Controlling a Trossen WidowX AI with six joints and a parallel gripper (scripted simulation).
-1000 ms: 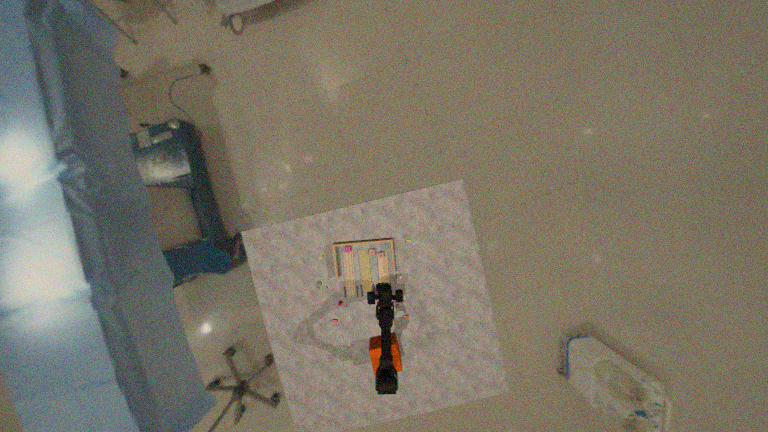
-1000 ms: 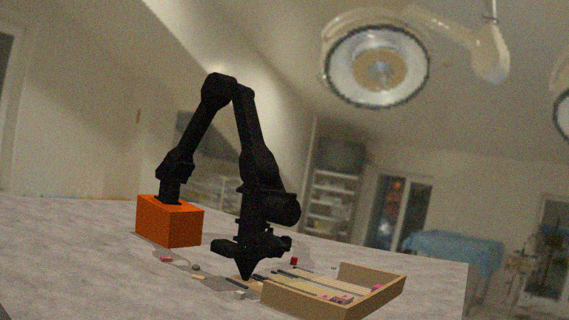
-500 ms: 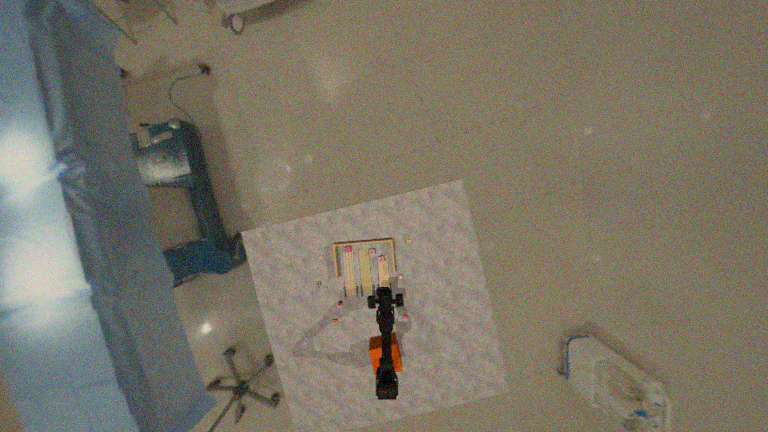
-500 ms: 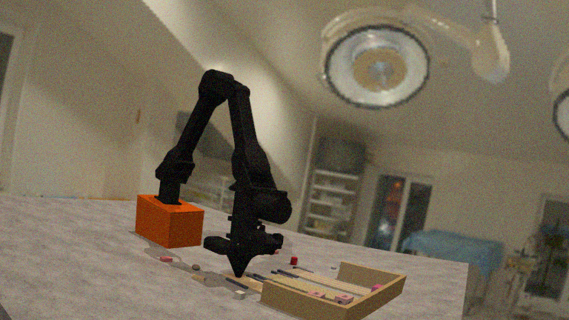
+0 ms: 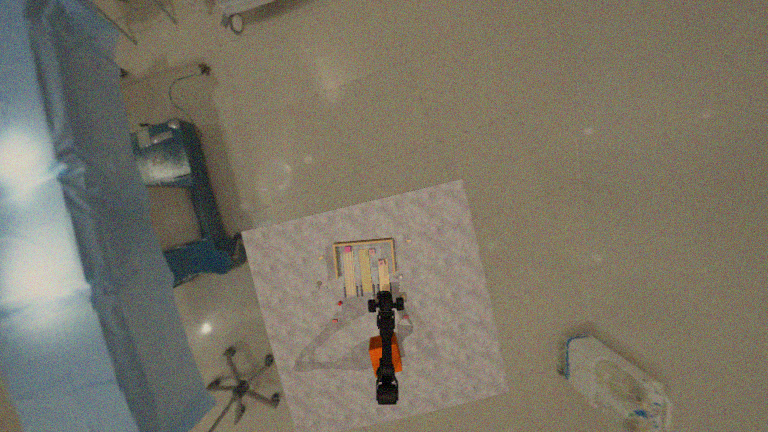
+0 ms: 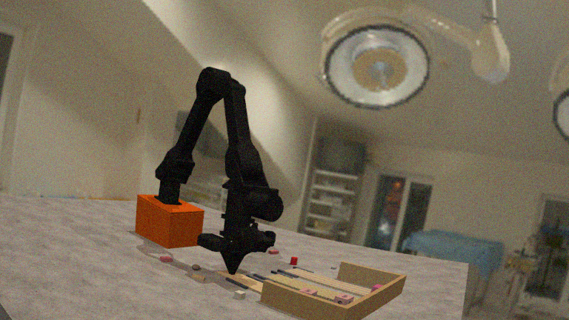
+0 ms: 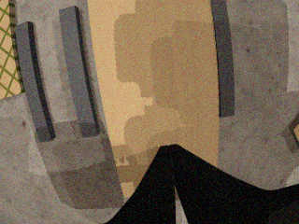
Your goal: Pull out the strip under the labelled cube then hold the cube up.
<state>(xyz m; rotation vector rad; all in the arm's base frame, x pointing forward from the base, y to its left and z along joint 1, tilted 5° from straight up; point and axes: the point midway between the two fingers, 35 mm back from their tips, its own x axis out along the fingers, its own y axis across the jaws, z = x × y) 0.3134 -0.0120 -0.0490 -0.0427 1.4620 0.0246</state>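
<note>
Now: the beige cube 120 mm ahead of my gripper tip and 90 mm to the right of it.
</note>
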